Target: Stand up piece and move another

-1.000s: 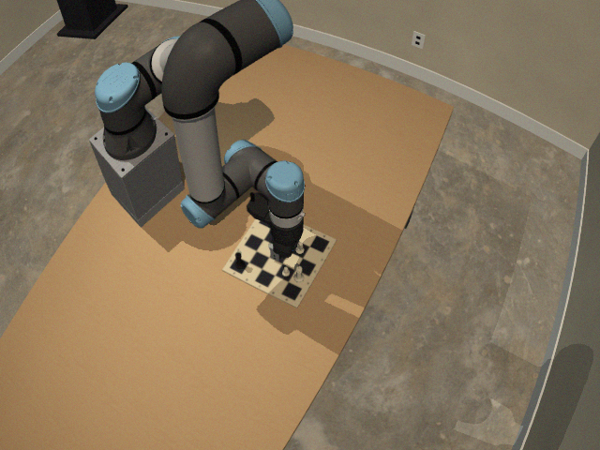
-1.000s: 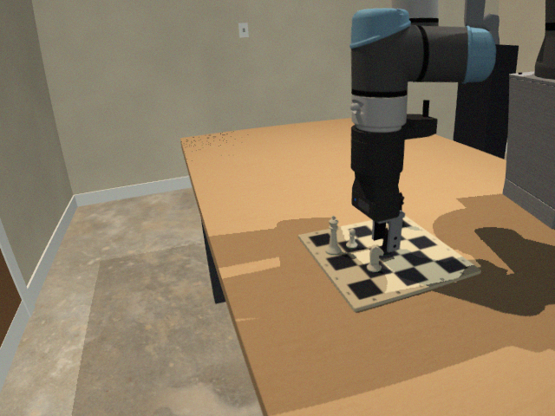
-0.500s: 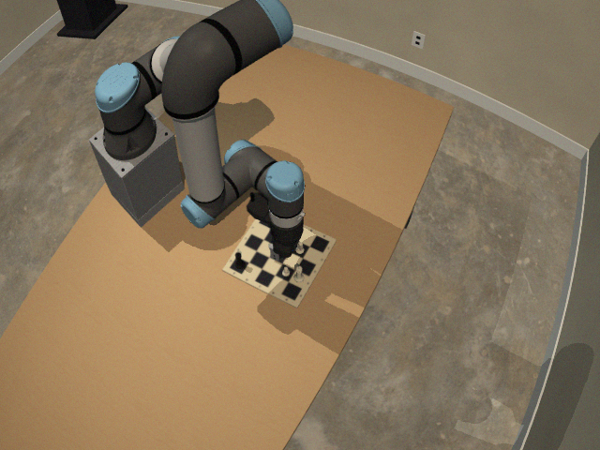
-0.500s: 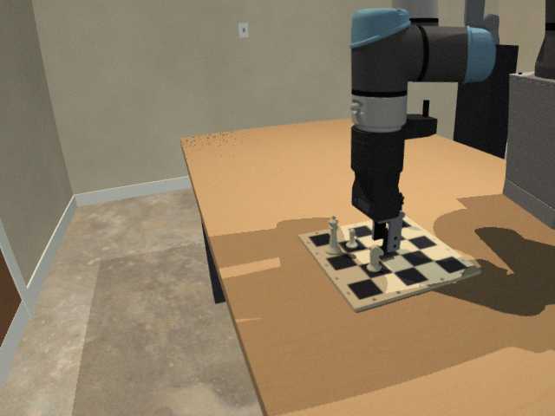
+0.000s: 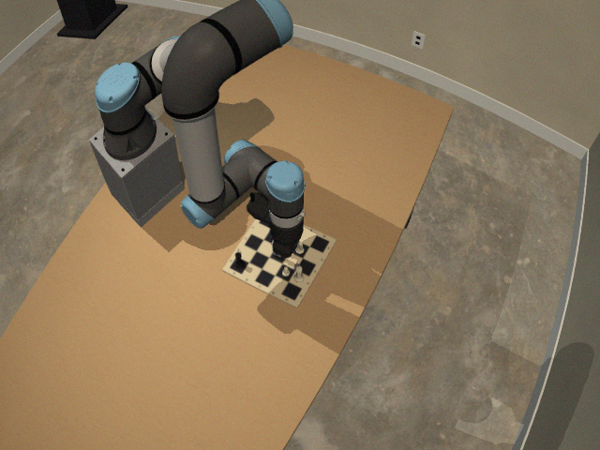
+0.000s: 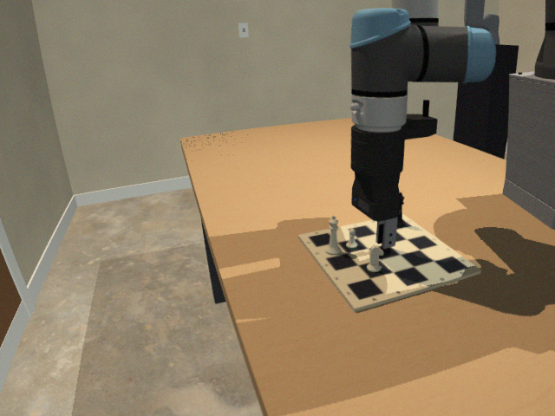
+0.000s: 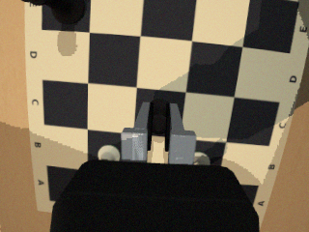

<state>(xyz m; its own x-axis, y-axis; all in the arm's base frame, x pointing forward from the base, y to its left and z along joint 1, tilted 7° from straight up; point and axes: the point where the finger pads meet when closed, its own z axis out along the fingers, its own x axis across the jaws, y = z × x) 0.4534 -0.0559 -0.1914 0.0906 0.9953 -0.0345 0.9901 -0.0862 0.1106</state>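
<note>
The black pawn lies 10 mm below my hand. Also, from my hand: chessboard 30 mm below; white pawn 40 mm to the right, 30 mm ahead, 20 mm below; white knight 40 mm ahead, 30 mm to the left, 20 mm below.
</note>
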